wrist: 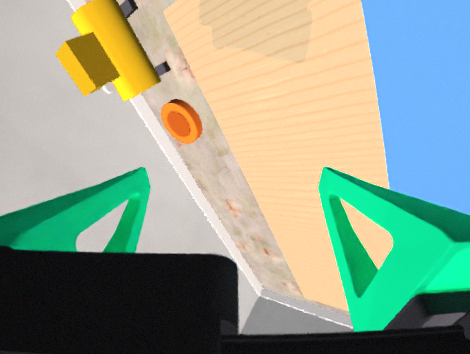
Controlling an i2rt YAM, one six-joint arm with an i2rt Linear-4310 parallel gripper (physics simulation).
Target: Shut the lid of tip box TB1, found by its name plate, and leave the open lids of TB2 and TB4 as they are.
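Frame: origin at the arm's base, x ahead, y left, z up, level; centimetres.
Where they show: gripper, fingertip midpoint: (234, 177).
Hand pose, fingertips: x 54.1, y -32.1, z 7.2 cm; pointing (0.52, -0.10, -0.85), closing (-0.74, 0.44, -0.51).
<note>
After its pixels a point has its place.
My gripper (234, 177) @[x 54.1, y -32.1, z 7.2 cm] is open, its two green fingers wide apart with nothing between them. It hangs above the edge of a stone-patterned table top and a pale wooden board. Tip boxes TB1, TB2 and TB4, their lids and their name plates do not show in the wrist view.
The pale wooden board (295, 125) @[x 64.4, y -22.3, z -19.8 cm] lies along the speckled table top (220, 185). An orange ring-shaped disc (195, 125) lies on the speckled strip. A yellow cylinder with a block (122, 55) and dark pegs is at the upper left, over the table edge. A blue surface (425, 100) @[x 46.3, y -22.5, z -19.5 cm] is at the right.
</note>
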